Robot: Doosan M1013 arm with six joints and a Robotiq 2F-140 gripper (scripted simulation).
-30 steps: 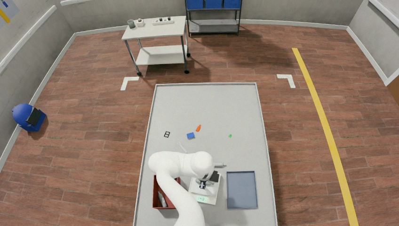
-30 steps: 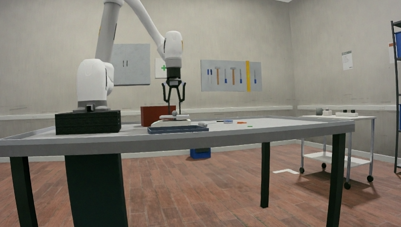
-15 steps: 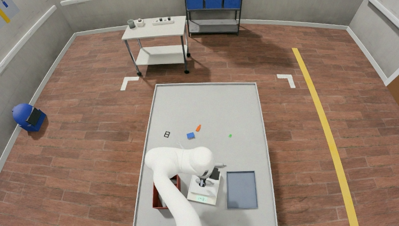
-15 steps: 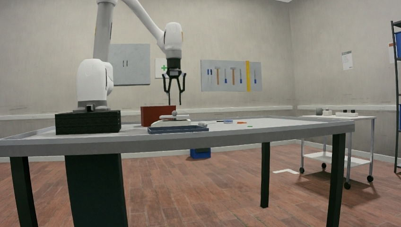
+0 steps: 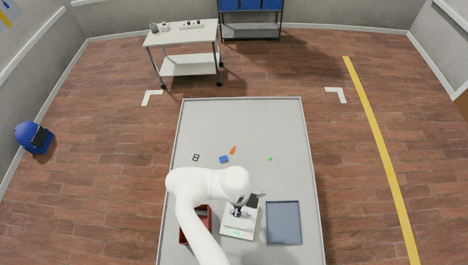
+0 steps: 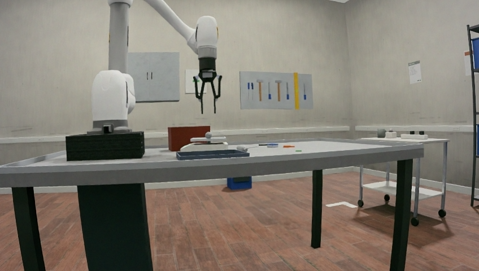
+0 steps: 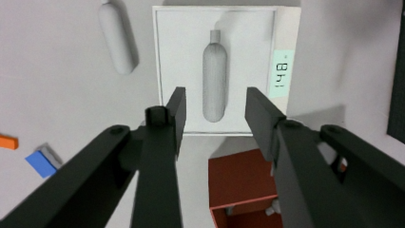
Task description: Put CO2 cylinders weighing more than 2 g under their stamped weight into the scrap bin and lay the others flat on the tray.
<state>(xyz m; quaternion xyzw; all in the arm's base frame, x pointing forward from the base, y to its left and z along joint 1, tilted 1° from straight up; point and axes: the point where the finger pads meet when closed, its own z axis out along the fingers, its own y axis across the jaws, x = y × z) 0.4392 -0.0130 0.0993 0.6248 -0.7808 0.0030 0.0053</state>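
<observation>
The scale platform is 15 cm below my hand. Also, from my hand: grey CO2 cylinder (20 cm below, 13 cm ahead, 10 cm to the right); then scale (17 cm below, 1 cm behind); then red scrap bin (24 cm to the left, 17 cm below, 6 cm behind).
</observation>
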